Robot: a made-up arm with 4 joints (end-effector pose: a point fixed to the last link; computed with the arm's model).
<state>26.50 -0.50 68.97 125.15</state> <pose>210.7 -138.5 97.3 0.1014 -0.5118 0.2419 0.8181</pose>
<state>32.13 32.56 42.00 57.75</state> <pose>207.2 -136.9 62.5 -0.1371 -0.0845 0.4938 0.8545</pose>
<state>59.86 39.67 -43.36 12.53</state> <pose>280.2 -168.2 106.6 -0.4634 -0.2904 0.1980 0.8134</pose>
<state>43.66 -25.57 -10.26 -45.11</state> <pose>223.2 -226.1 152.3 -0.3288 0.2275 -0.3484 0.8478</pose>
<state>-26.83 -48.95 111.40 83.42</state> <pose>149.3 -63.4 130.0 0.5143 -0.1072 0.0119 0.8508</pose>
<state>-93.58 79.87 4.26 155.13</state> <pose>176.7 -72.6 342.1 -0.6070 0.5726 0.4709 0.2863</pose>
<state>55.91 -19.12 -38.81 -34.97</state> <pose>245.1 -233.9 192.9 -0.4409 -0.0995 -0.3764 0.8087</pose>
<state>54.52 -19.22 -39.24 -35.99</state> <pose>244.7 -233.3 190.7 -0.4270 -0.0909 -0.3818 0.8146</pose>
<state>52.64 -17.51 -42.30 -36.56</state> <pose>247.0 -230.5 188.0 -0.4108 -0.0990 -0.3798 0.8229</pose>
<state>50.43 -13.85 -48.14 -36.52</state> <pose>252.0 -225.3 185.0 -0.3920 -0.1264 -0.3700 0.8327</pose>
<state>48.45 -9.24 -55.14 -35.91</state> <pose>257.8 -218.7 182.7 -0.3724 -0.1650 -0.3557 0.8412</pose>
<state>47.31 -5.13 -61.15 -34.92</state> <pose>262.5 -212.7 181.6 -0.3576 -0.2025 -0.3414 0.8453</pose>
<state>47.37 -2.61 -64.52 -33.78</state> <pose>265.2 -209.4 181.8 -0.3547 -0.2292 -0.3298 0.8443</pose>
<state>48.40 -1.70 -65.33 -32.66</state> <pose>266.4 -208.9 183.1 -0.3634 -0.2440 -0.3212 0.8398</pose>
